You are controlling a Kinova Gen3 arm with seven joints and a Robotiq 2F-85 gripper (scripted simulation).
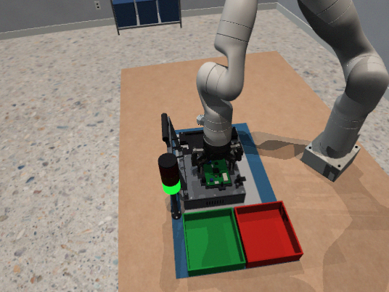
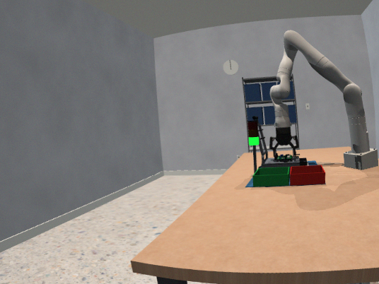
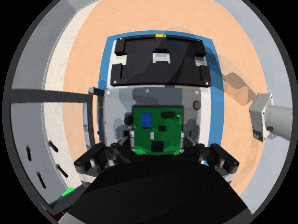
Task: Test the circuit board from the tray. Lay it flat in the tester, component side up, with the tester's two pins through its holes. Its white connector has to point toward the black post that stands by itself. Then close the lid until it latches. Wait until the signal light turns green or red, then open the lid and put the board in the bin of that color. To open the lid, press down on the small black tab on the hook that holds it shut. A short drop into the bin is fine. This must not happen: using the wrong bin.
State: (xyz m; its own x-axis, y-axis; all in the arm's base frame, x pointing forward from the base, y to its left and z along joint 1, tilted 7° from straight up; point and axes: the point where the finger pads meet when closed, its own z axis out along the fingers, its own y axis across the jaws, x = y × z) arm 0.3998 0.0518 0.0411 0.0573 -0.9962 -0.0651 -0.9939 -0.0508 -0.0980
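The green circuit board lies right at my hand. From my hand the other things lie so: red bin: 190 mm to the left, 120 mm behind, 60 mm below; then green bin: 200 mm to the left, 60 mm below, 30 mm ahead; then tester lid: 120 mm ahead, 110 mm above, 10 mm to the left.
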